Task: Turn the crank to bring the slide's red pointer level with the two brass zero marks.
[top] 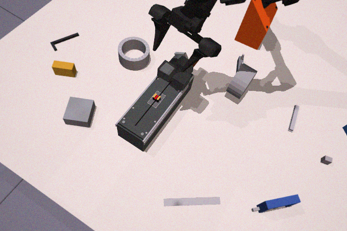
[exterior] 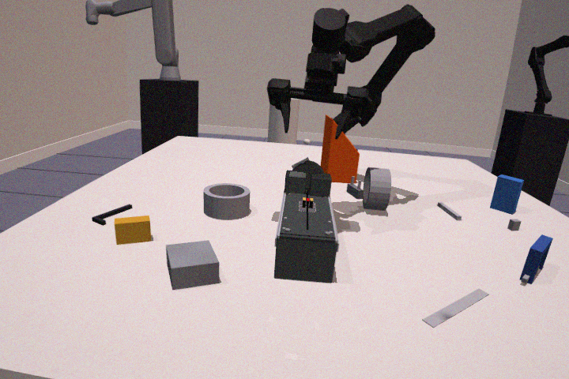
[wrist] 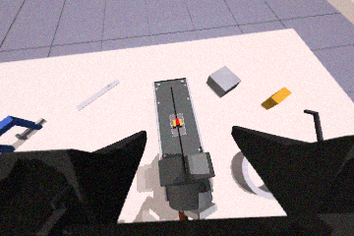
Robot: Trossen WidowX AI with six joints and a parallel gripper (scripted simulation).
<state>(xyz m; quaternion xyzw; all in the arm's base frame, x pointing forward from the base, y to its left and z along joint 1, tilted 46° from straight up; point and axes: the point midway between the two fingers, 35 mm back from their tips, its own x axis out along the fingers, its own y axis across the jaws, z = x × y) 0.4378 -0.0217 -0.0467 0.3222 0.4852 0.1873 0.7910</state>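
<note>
The crank handle is 140 mm behind my gripper tip, 10 mm to the left of it and 130 mm below it. Round my gripper tip: red pointer 50 mm ahead, 10 mm to the left, 110 mm below; grey cube 200 mm ahead, 150 mm to the right, 180 mm below; yellow block 120 mm ahead, 290 mm to the right, 180 mm below.
</note>
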